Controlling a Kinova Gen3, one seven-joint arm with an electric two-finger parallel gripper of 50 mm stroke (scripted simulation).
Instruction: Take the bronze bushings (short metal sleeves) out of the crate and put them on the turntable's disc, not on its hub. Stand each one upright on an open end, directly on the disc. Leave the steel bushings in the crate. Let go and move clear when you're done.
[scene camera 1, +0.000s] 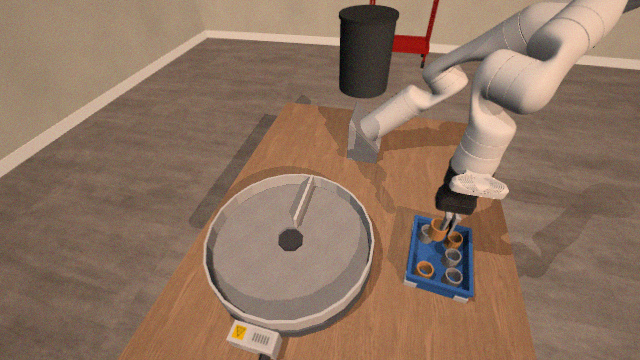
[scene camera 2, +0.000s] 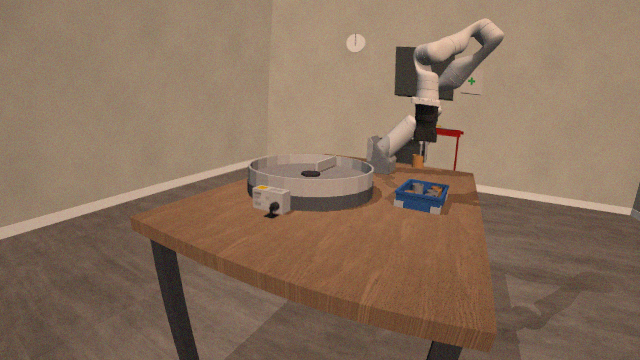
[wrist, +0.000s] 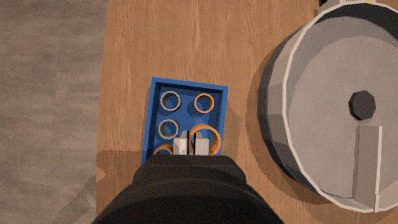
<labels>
my gripper: scene camera 1; scene camera 2 422, 162; wrist
same spot on blue crate: (scene camera 2: 414, 201) = (wrist: 193, 88)
same spot on my gripper: (wrist: 181, 144) = (scene camera 1: 458, 217)
</labels>
